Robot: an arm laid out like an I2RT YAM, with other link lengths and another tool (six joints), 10 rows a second.
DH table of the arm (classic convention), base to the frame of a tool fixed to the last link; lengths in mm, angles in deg. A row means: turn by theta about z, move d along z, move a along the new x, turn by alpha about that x. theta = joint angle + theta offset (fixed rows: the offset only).
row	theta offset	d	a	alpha
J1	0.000	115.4	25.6	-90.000
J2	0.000	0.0	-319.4	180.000
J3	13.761	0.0	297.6	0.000
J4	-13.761	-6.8	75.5	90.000
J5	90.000	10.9	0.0	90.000
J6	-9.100	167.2	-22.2	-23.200
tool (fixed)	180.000	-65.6	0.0	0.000
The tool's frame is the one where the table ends.
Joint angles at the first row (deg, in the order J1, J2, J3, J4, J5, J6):
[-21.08, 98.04, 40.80, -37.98, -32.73, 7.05]
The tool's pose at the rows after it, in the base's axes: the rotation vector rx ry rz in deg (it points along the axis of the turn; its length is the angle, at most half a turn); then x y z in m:
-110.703 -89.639 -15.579 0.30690 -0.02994 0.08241
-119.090 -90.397 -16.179 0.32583 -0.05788 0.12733
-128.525 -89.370 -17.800 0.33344 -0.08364 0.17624
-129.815 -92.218 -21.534 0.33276 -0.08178 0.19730
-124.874 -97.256 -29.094 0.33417 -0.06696 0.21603
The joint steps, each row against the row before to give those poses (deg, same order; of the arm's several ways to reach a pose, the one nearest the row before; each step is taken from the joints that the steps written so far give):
[-0.09, -1.16, 1.24, 0.99, 1.09, -0.96]
[-2.18, -4.74, 6.34, -4.83, 4.31, 1.96]
[-2.26, -5.16, 5.40, -3.78, 4.04, 2.91]
[0.05, -3.21, 0.44, 0.34, -0.70, -0.09]
[0.85, -2.12, 0.00, 0.79, -5.62, -1.64]

